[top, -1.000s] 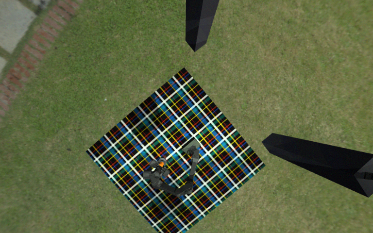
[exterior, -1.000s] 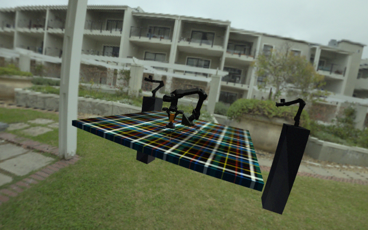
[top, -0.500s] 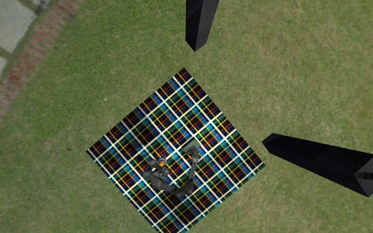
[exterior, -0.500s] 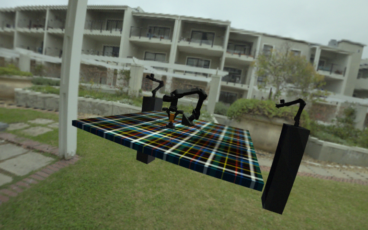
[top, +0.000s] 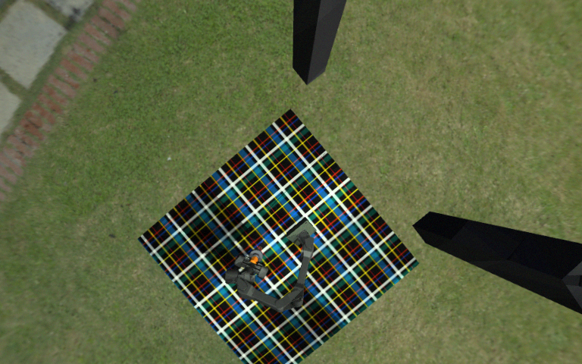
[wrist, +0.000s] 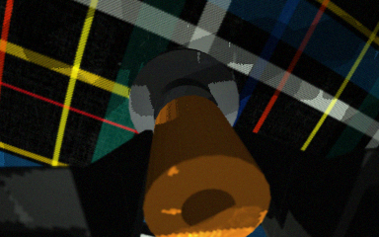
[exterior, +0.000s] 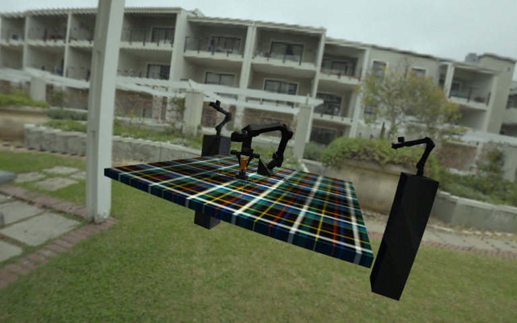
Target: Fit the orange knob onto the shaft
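The orange knob is 2 cm above my gripper tip. The rest, counted from my gripper tip: round dark pedestal 4 cm below.
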